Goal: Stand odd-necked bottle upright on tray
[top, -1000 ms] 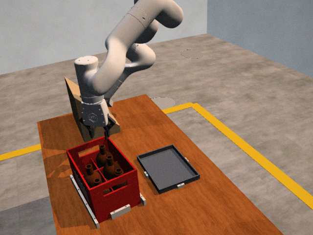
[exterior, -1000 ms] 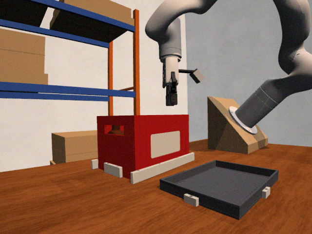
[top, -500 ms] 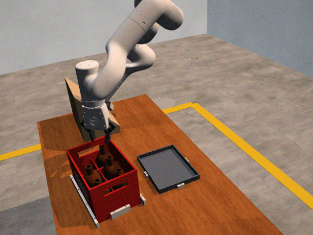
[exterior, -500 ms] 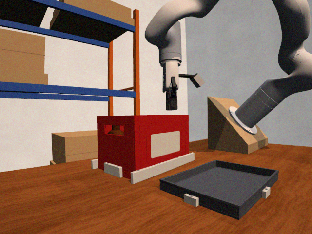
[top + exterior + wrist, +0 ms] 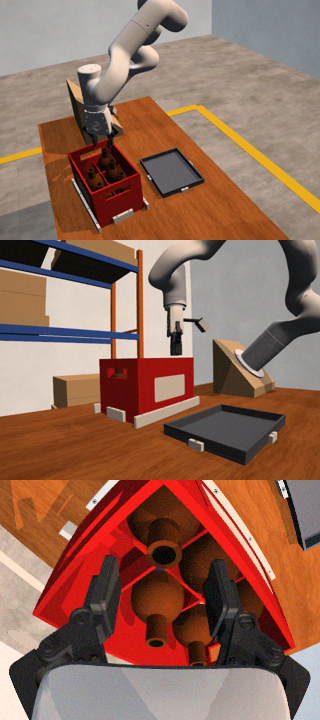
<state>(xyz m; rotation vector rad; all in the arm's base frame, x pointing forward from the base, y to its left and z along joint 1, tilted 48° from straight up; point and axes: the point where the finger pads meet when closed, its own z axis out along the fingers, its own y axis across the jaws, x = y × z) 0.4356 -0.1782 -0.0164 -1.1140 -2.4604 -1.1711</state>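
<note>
The red crate is 120 mm below my hand, 90 mm ahead of it and 50 mm to the right of it. Also, from my hand: dark grey tray (240 mm to the left, 190 mm below, 120 mm ahead); brown bottle (180 mm ahead, 110 mm below, 100 mm to the right).
</note>
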